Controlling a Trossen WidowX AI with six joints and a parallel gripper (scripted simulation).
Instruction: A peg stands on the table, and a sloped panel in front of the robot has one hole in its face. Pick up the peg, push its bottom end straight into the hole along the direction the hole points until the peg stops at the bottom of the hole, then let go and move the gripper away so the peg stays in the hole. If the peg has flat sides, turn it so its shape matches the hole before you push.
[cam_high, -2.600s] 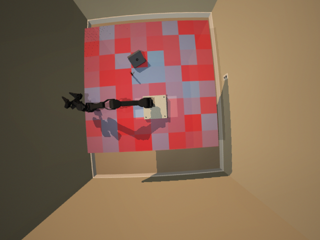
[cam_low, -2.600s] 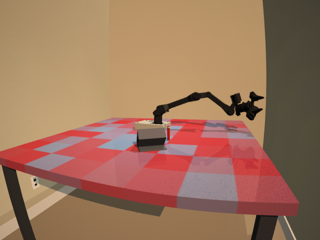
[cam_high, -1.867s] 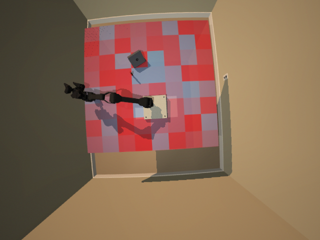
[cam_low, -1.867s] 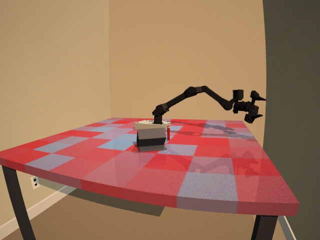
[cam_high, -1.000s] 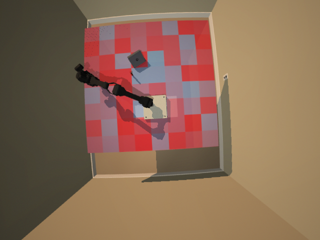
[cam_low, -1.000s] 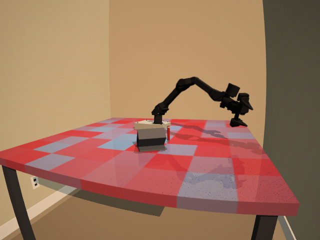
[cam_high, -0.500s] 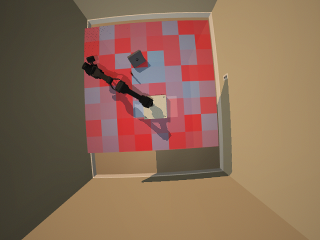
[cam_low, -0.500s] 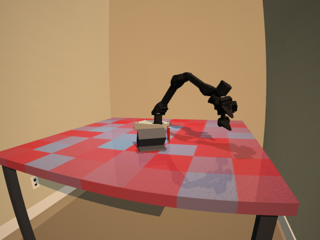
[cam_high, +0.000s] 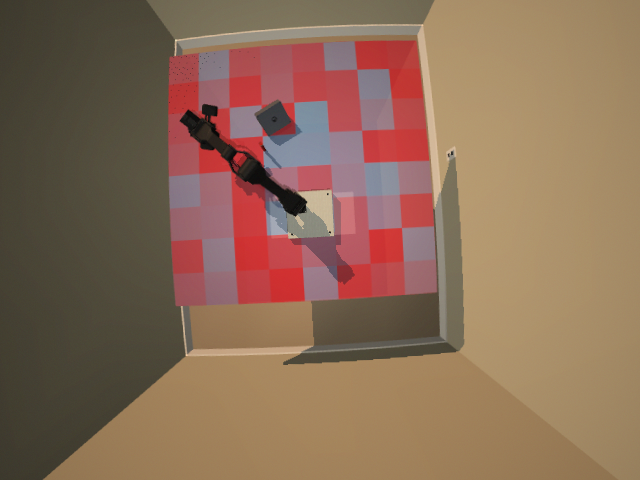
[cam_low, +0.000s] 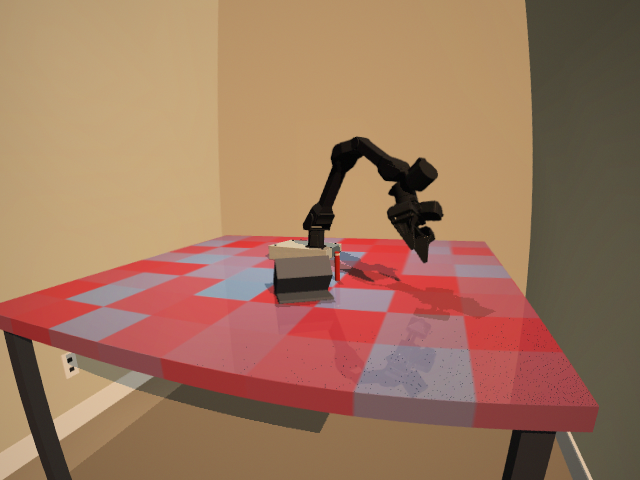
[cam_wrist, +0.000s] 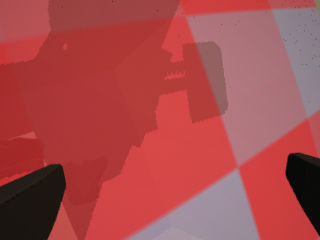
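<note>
My gripper tip is now 13 cm past the red peg, 22 cm to the left of it and 4 cm above it. Also, from my gripper tip: dark sloped panel (1 cm ahead, 29 cm to the right, 6 cm below).
</note>
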